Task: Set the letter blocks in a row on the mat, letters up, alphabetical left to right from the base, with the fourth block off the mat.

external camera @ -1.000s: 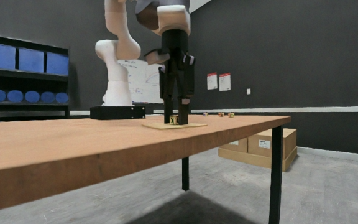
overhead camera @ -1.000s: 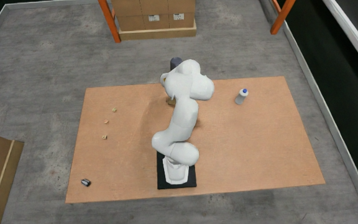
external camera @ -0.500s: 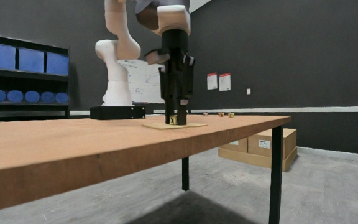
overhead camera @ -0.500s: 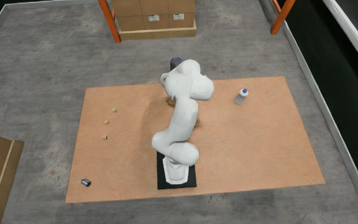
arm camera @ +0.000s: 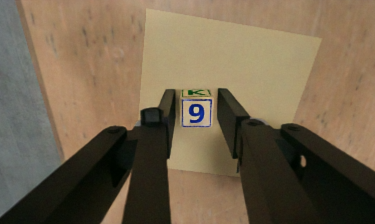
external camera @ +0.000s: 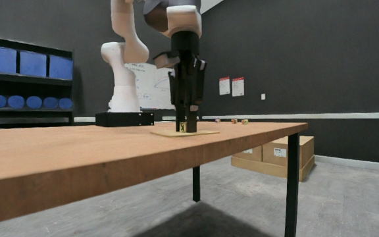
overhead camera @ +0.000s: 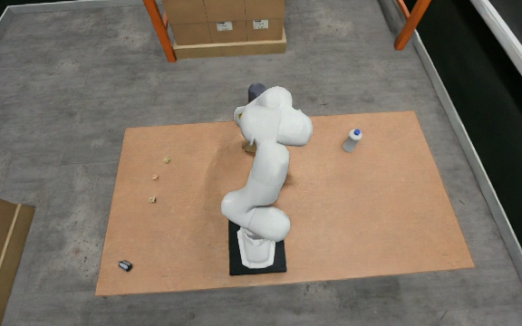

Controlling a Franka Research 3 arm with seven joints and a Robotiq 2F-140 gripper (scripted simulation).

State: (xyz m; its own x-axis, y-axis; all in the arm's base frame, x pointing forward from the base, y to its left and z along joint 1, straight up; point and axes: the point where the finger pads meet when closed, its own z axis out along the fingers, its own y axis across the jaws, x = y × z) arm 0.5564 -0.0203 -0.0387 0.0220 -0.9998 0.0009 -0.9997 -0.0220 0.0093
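Right now the pale yellow mat is 2 cm behind my hand and 4 cm below it. From my hand the other things lie so: block (13 cm behind, 52 cm to the left, 2 cm below); white bottle (7 cm behind, 51 cm to the right, 4 cm above); black object (68 cm behind, 65 cm to the left, 2 cm below).
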